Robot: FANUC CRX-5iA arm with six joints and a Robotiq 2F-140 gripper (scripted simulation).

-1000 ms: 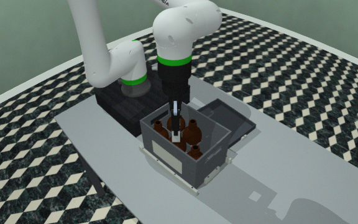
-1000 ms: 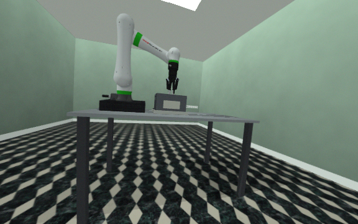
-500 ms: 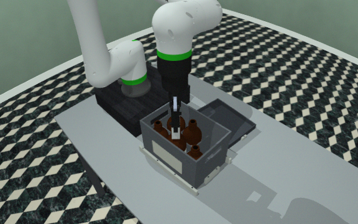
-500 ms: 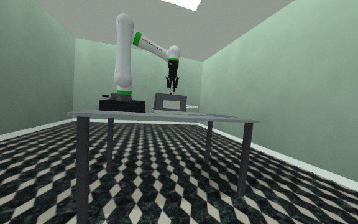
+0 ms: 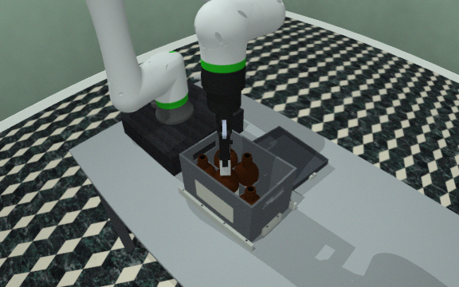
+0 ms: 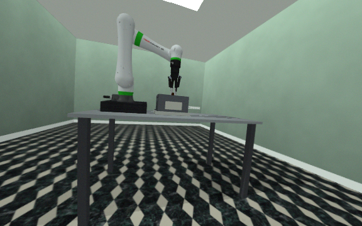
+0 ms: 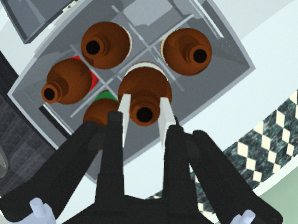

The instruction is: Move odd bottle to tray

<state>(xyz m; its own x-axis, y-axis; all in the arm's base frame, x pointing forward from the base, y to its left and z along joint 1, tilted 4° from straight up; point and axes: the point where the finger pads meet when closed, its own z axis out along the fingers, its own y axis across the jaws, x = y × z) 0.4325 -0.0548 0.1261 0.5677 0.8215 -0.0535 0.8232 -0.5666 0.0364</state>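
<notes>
Now: the brown bottle 90 mm below my hand. From my hand the other things lie so: glass bottle (120 mm below, 100 mm behind, 70 mm to the left); then crate (130 mm below, 40 mm to the left, 10 mm behind); then dark grey tray (300 mm to the left, 200 mm below, 60 mm behind).
</notes>
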